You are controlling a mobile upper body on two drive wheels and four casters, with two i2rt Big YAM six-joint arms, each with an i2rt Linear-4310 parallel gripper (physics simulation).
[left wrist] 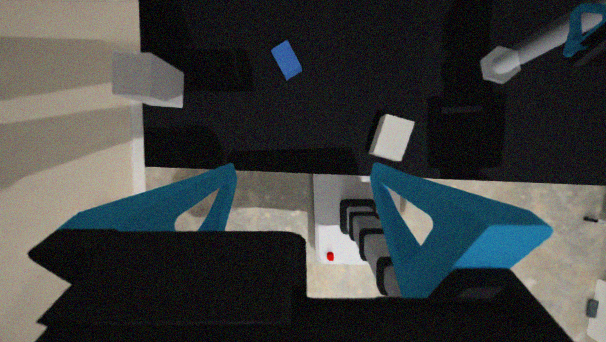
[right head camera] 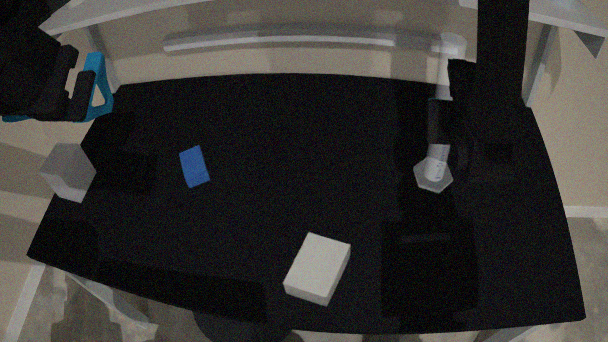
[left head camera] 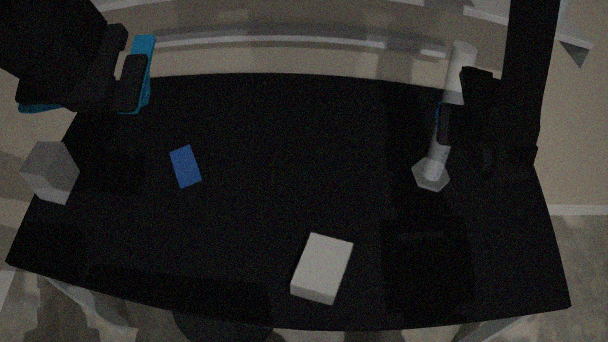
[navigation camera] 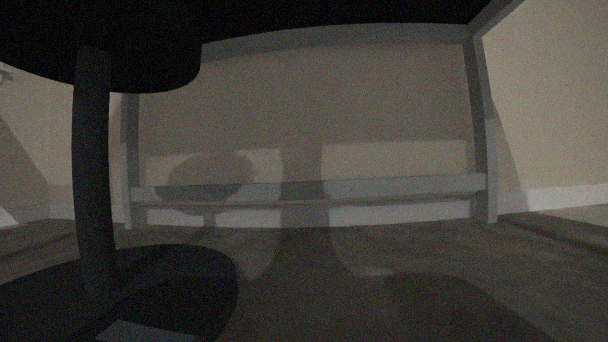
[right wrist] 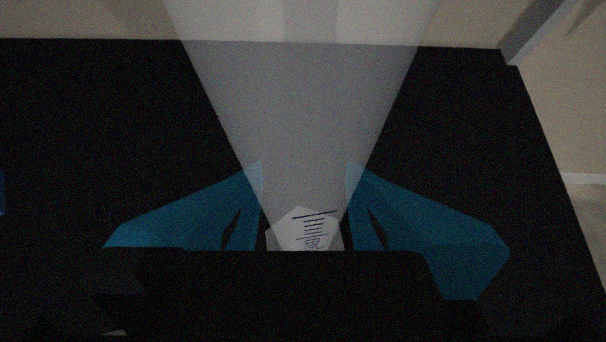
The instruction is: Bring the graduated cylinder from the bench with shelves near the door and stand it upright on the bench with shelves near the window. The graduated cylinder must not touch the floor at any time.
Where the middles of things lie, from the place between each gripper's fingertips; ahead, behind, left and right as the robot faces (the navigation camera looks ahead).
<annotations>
Now: the graduated cylinder (left head camera: 430, 173) 20 mm behind my right hand.
My left hand is 220 mm short of the graduated cylinder, 460 mm to the left of it and 240 mm above it.
</annotations>
